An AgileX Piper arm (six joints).
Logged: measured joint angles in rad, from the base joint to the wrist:
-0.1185 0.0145 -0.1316 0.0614 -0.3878 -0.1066
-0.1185 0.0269 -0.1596 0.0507 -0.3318 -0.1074
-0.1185 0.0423 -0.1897 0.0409 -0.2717 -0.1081
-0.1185 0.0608 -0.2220 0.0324 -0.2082 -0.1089
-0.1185 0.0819 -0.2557 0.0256 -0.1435 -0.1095
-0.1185 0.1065 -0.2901 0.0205 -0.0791 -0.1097
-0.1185 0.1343 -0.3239 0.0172 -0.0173 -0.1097
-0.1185 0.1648 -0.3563 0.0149 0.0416 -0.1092
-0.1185 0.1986 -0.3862 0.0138 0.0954 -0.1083
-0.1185 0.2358 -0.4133 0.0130 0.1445 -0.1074
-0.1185 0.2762 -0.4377 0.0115 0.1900 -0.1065
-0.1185 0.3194 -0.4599 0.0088 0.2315 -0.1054
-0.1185 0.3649 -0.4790 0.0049 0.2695 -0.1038
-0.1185 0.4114 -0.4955 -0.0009 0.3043 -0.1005
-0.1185 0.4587 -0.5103 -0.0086 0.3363 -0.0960
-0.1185 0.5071 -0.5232 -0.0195 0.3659 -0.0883
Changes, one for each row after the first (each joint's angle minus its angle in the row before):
0.0000 0.0124 -0.0280 -0.0107 0.0560 -0.0008
0.0000 0.0154 -0.0301 -0.0098 0.0601 -0.0007
0.0000 0.0185 -0.0323 -0.0085 0.0635 -0.0008
0.0000 0.0211 -0.0337 -0.0068 0.0647 -0.0006
0.0000 0.0246 -0.0344 -0.0051 0.0644 -0.0002
0.0000 0.0278 -0.0338 -0.0033 0.0618 0.0000
0.0000 0.0305 -0.0324 -0.0023 0.0589 0.0005
0.0000 0.0338 -0.0299 -0.0011 0.0538 0.0009
0.0000 0.0372 -0.0271 -0.0008 0.0491 0.0009
0.0000 0.0404 -0.0244 -0.0015 0.0455 0.0009
0.0000 0.0432 -0.0222 -0.0027 0.0415 0.0011
0.0000 0.0455 -0.0191 -0.0039 0.0380 0.0016
0.0000 0.0465 -0.0165 -0.0058 0.0348 0.0033
0.0000 0.0473 -0.0148 -0.0077 0.0320 0.0045
0.0000 0.0484 -0.0129 -0.0109 0.0296 0.0077

